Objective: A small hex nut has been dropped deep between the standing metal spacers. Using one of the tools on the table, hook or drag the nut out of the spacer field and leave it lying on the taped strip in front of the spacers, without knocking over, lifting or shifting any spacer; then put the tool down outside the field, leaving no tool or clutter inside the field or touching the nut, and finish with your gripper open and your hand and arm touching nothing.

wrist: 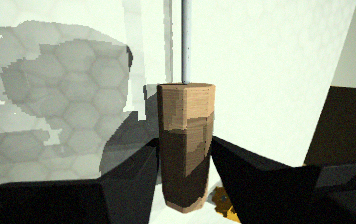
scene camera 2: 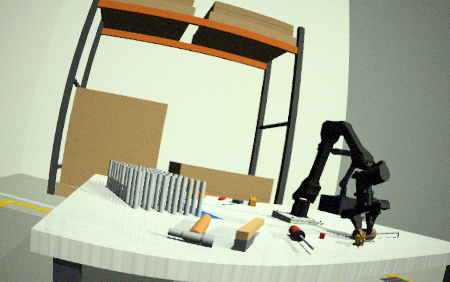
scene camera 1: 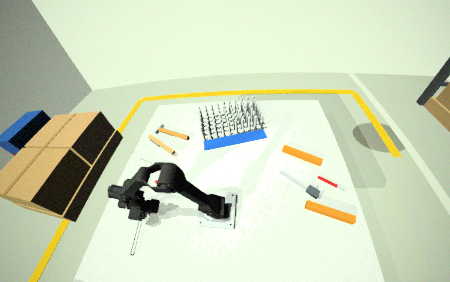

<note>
I see my gripper [scene camera 2: 364, 235].
My gripper also shows in the wrist view [wrist: 184, 142].
</note>
